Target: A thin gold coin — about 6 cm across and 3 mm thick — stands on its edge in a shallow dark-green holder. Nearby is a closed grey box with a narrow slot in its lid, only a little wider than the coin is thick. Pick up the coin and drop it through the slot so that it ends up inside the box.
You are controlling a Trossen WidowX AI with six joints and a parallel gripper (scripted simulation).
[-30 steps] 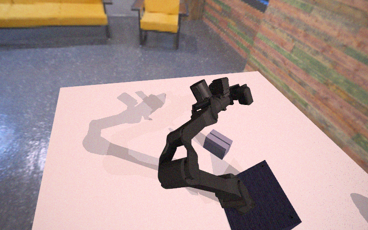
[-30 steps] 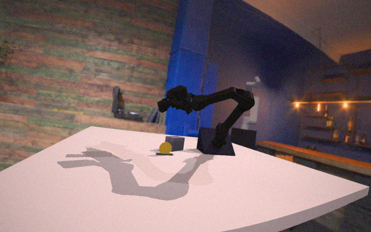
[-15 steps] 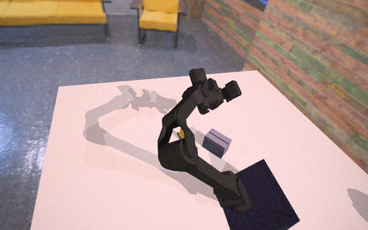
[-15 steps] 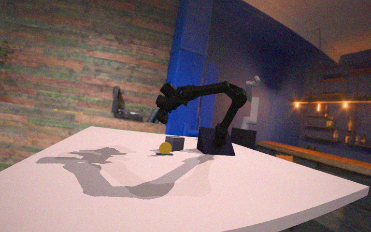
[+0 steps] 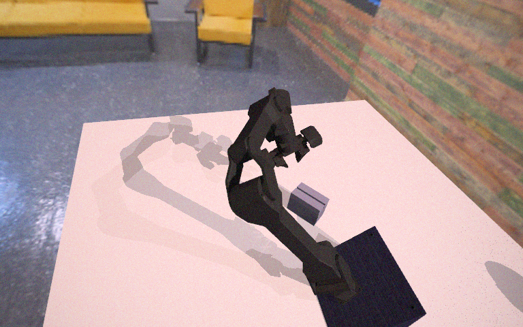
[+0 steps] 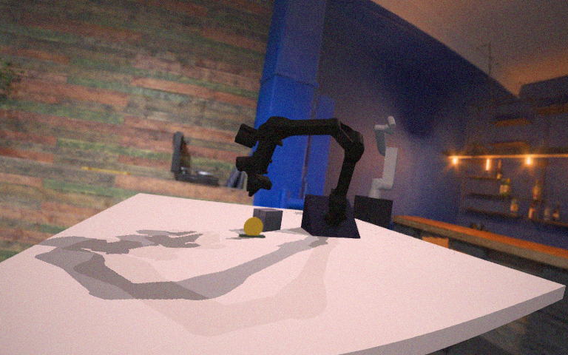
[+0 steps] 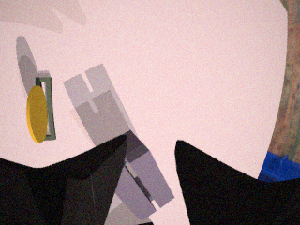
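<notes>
Right now my gripper tip is 100 mm to the right of the gold coin and 100 mm above it.
</notes>
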